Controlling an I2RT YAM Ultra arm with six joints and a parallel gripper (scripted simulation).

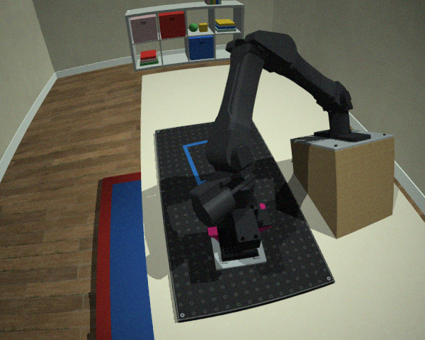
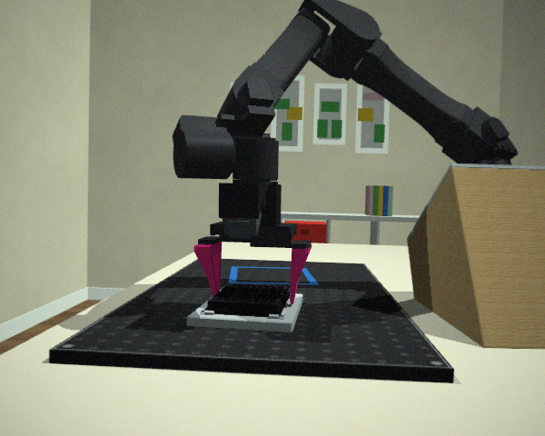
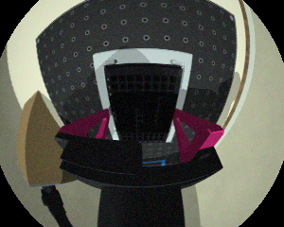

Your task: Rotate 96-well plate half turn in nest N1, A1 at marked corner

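Right now the black 96-well plate is right at my hand. Round my hand: grey plate nest N1: 2 cm below.
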